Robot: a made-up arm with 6 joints. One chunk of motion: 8 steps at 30 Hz.
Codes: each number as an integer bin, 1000 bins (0 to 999) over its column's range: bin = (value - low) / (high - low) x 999, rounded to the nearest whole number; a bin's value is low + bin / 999 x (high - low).
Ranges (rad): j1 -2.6..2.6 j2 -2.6..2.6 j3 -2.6..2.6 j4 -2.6..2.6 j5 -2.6..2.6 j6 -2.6..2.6
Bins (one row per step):
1: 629 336 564 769 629 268
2: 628 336 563 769 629 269
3: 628 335 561 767 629 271
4: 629 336 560 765 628 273
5: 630 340 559 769 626 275
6: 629 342 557 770 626 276
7: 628 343 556 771 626 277
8: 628 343 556 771 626 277
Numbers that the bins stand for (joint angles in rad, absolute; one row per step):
1: 0.6741 -0.8511 0.3357 1.4028 0.6741 -1.2050
2: 0.6689 -0.8511 0.3305 1.4028 0.6741 -1.1998
3: 0.6689 -0.8563 0.3201 1.3924 0.6741 -1.1894
4: 0.6741 -0.8511 0.3149 1.3820 0.6689 -1.1790
5: 0.6793 -0.8302 0.3097 1.4028 0.6585 -1.1686
6: 0.6741 -0.8198 0.2993 1.4080 0.6585 -1.1634
7: 0.6689 -0.8146 0.2941 1.4132 0.6585 -1.1582
8: 0.6689 -0.8146 0.2941 1.4132 0.6585 -1.1582

